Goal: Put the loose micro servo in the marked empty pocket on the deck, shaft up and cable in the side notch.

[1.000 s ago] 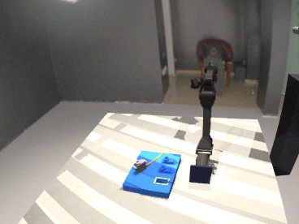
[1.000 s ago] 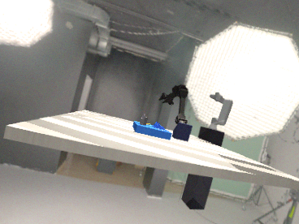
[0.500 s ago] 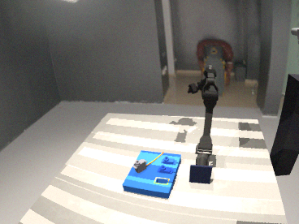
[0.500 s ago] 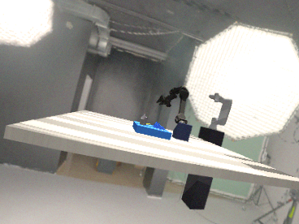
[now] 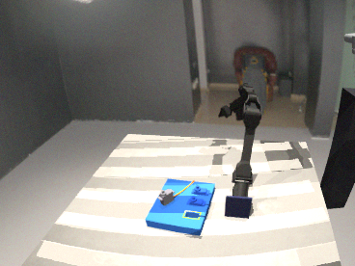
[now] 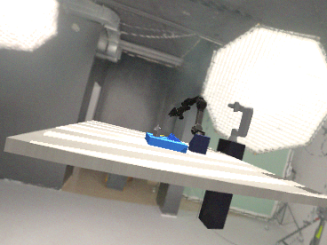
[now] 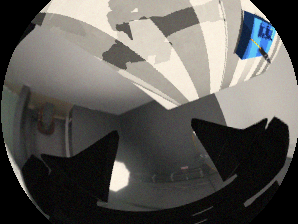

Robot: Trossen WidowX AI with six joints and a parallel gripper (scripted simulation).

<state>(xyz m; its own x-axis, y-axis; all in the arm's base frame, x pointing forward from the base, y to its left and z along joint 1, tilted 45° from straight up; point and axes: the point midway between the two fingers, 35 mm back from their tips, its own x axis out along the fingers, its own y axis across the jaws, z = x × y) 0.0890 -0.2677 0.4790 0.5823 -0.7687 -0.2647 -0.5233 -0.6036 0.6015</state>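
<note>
The blue robot deck is 210 mm ahead of my gripper tip, 530 mm to the left of it and 210 mm below it.
</note>
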